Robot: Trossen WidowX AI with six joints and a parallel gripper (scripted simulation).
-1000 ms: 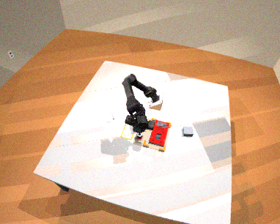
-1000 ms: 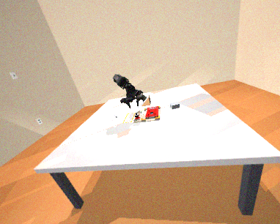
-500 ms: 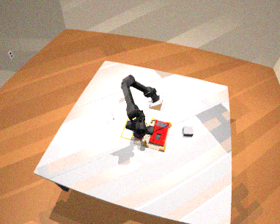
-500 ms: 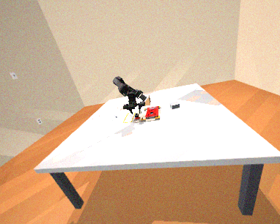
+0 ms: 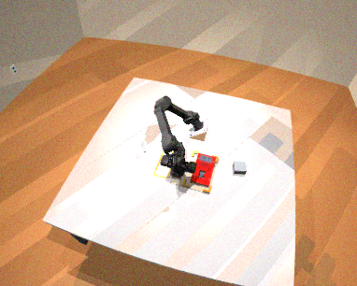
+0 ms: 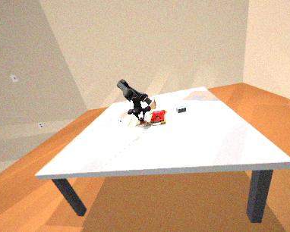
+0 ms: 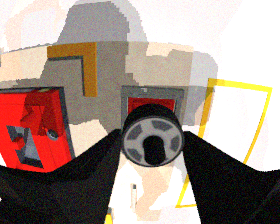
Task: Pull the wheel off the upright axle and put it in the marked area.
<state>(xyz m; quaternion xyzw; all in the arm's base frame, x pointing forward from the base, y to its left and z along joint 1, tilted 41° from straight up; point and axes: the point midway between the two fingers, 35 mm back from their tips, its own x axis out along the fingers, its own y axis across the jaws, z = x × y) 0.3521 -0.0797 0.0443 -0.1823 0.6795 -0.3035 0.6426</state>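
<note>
My gripper tip is now right at the black wheel.
</note>
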